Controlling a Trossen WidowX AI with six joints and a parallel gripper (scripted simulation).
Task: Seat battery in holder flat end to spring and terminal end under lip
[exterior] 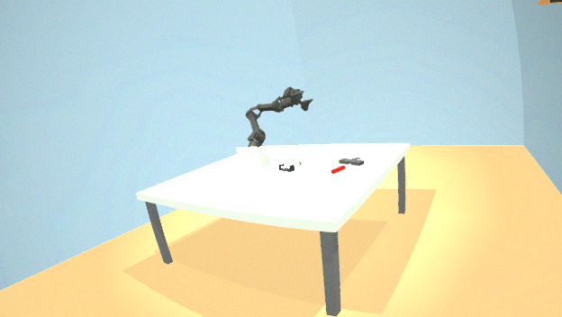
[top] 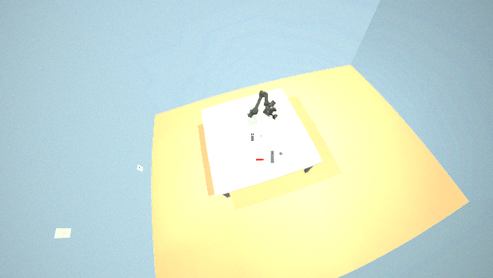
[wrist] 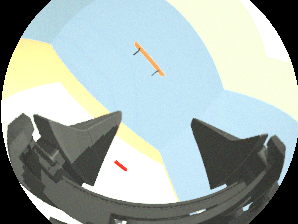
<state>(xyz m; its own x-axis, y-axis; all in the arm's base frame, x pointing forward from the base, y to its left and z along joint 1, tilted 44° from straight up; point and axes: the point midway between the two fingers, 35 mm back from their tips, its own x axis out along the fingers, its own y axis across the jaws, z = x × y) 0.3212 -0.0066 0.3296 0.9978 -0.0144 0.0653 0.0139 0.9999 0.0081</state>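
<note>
The battery lies 380 mm below my gripper tip, 110 mm to the right of it and 50 mm behind it.
</note>
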